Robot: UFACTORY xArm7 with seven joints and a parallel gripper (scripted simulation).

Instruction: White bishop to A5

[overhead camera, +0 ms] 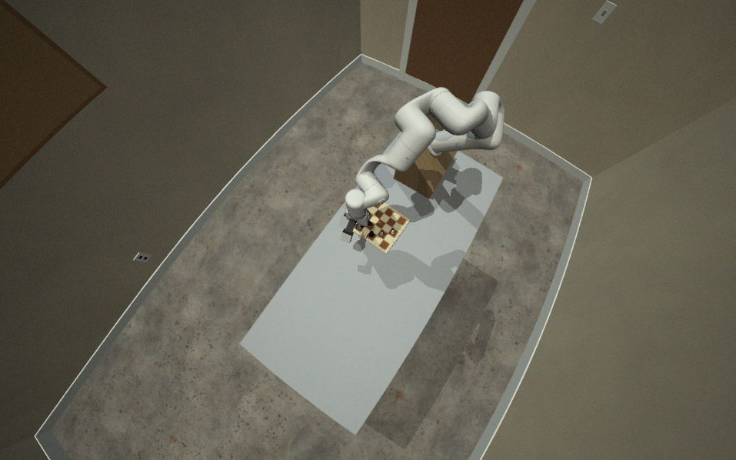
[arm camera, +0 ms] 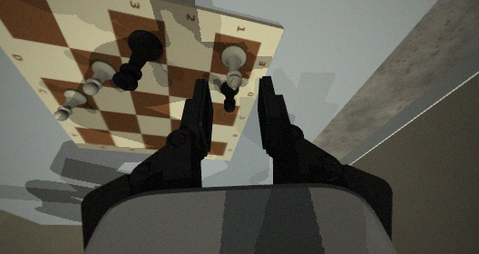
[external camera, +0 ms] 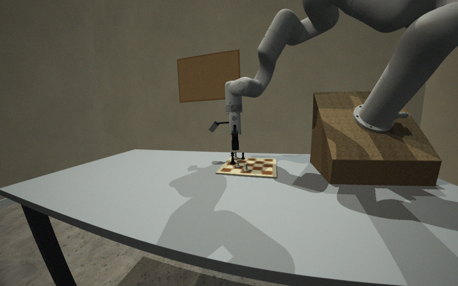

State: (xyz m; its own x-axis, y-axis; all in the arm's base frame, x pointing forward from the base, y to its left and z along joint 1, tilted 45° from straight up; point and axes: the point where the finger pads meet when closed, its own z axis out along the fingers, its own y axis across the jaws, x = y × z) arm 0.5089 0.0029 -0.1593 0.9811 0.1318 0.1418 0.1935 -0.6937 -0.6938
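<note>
Now: the white bishop 50 mm below my hand. Round my hand: black pawn (50 mm below, 40 mm behind); tall black piece (70 mm to the left, 40 mm below); chessboard (80 mm to the left, 70 mm below, 70 mm behind).
</note>
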